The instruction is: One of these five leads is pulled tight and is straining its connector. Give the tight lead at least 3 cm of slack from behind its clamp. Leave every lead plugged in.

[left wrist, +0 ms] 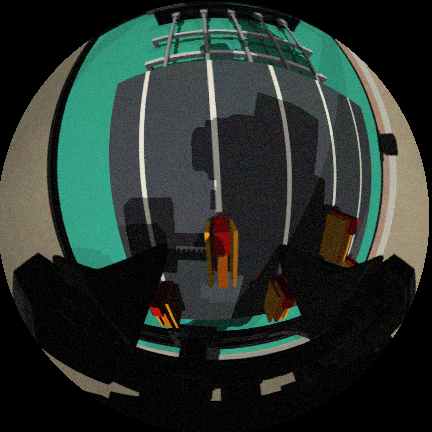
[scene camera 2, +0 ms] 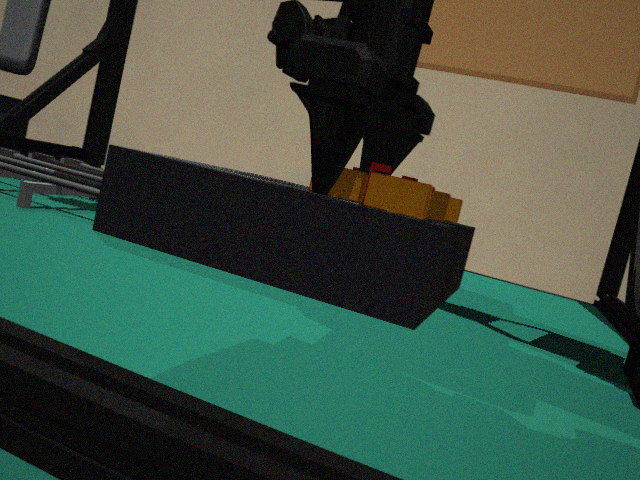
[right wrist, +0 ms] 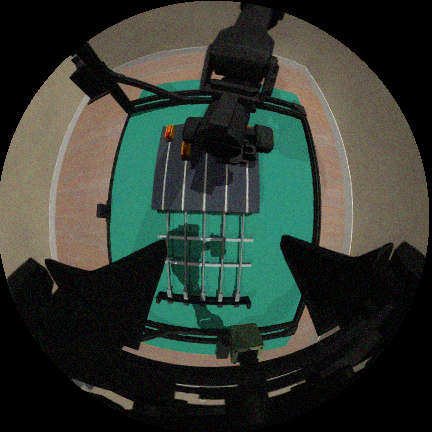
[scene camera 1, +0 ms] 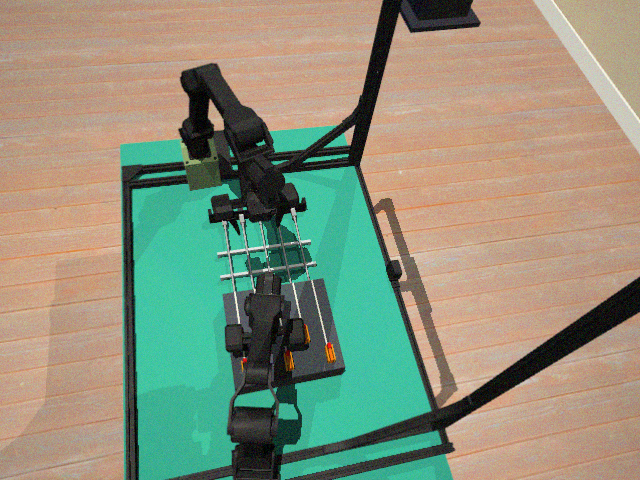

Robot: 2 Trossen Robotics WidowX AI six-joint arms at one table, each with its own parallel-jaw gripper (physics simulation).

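Places are measured from the left arm's base along level axes (x ahead, y left, z up), in metres.
Pixels of known places: left gripper, fingertip midpoint: [scene camera 2: 342, 198]; right gripper, fingertip midpoint: [right wrist: 224, 244] [scene camera 1: 258, 230]; left arm's base, link origin: [left wrist: 193, 342] [scene camera 1: 254, 470]; right arm's base, link origin: [right wrist: 246, 355] [scene camera 1: 198, 150].
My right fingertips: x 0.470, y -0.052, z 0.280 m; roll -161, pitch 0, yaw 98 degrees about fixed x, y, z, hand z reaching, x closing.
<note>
For each thing: its top centre in the pictures, then the offset to it from my right fingertips. "*": a spot on its surface instead. Level surfaces: height alone.
- dark board, surface height: 0.236 m down
- clamp, top centre: [left wrist: 222, 263] [scene camera 2: 342, 167] 0.212 m down, 0.189 m back, 0.006 m left
- second lead, surface spot: [left wrist: 212, 90] * 0.236 m down, 0.074 m back, 0.012 m left
- green mat, surface height: 0.302 m down
Five thin pale leads run from grey plugs [right wrist: 203, 296] on a black bar across a dark board [scene camera 1: 315, 361] [scene camera 2: 258, 248] [left wrist: 175, 125] to orange clamps with red parts. All look straight; I cannot tell which is tight. My left gripper [left wrist: 224, 250] [scene camera 2: 348, 180] is open low at the board. In the left wrist view its fingers stand either side of the clamp [left wrist: 221, 255] on the second lead [left wrist: 212, 90] from the left, apart from it. In scene camera 1 the arm hides this clamp. My right gripper [right wrist: 224, 244] [scene camera 1: 258, 227] is open and empty, high above the plug end.
Other clamps [scene camera 1: 330, 352] [left wrist: 167, 305] stand close on both sides of the left fingers. Two pale crossbars [scene camera 1: 237, 252] [right wrist: 215, 264] lie across the leads between board and black bar. A dark frame surrounds the green mat [scene camera 1: 175, 310]. A greenish block [scene camera 1: 203, 173] [right wrist: 245, 337] stands beyond the bar.
</note>
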